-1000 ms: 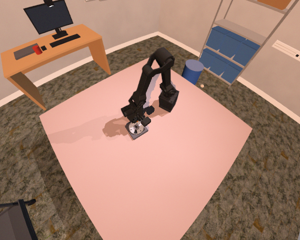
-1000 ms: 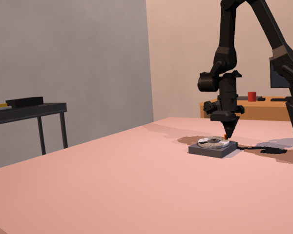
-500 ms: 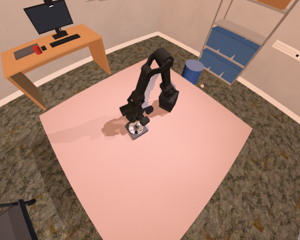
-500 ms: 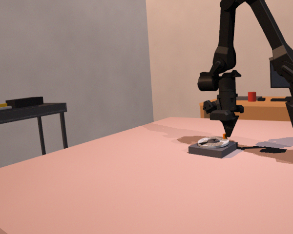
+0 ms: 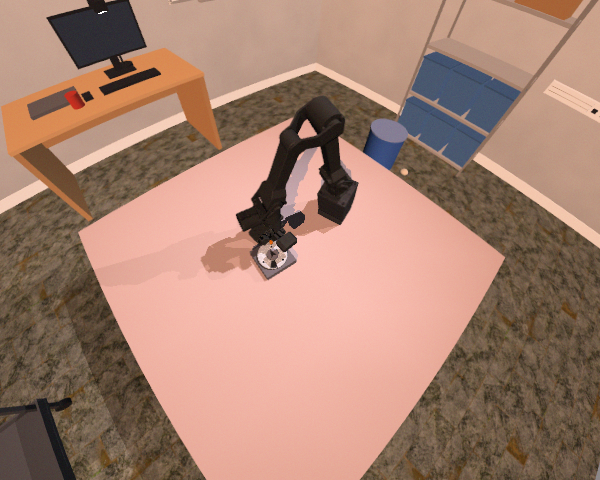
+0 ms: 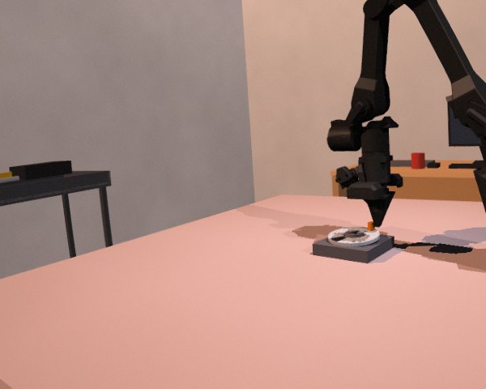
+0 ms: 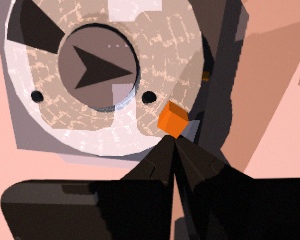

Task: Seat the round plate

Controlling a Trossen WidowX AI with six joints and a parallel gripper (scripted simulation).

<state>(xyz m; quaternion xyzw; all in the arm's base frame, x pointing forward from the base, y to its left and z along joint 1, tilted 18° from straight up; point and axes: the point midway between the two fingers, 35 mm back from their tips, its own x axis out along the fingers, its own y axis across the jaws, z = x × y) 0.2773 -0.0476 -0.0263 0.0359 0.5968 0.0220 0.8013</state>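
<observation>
Now: hand 30 mm short of the yellow pin, 10 mm to the right of it and 60 mm above it. Round my hand: round hub: 40 mm ahead, 40 mm to the left, 50 mm below; then dark square base: 40 mm ahead, 40 mm to the left, 70 mm below.
</observation>
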